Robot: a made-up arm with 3 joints.
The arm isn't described. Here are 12 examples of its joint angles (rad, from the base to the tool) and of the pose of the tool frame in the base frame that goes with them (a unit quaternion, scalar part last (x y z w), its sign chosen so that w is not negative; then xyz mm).
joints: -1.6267 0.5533 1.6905
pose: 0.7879 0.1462 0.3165 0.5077 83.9 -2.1 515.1
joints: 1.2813 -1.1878 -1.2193
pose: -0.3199 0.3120 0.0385 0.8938 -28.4 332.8 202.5
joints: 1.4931 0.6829 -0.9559
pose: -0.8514 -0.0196 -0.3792 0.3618 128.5 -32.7 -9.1
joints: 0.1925 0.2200 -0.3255
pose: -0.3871 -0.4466 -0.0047 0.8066 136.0 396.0 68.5
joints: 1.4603 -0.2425 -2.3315
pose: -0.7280 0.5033 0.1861 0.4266 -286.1 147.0 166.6
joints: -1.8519 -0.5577 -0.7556
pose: -0.0918 -0.3759 0.8787 0.2796 -48.3 56.4 112.6
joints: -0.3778 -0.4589 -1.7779
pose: -0.6682 -0.2421 0.5997 0.3678 58.3 -43.4 74.3
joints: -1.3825 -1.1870 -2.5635
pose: 0.3547 0.3805 -0.7404 0.4256 444.8 182.9 265.8
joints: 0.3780 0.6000 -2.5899
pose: -0.9899 0.1063 0.0791 0.0506 -60.1 -172.9 169.9
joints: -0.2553 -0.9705 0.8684
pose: 0.1228 0.1104 -0.0855 0.9826 251.4 486.9 452.2
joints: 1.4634 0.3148 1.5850
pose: 0.0998 -0.7272 -0.5396 0.4124 95.2 353.8 546.6
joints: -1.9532 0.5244 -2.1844
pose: -0.3443 -0.8861 0.3011 0.0749 289.5 364.8 6.4
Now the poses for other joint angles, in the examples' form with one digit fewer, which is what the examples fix.
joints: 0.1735 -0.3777 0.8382
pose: 0.149 -0.227 -0.233 0.934 196 420 485
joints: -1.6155 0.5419 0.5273
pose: 0.532 -0.329 0.494 0.604 -217 123 333
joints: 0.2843 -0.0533 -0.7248
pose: -0.538 -0.269 0.081 0.795 89 300 8
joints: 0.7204 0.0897 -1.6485
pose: -0.857 0.032 0.086 0.507 -32 17 -14
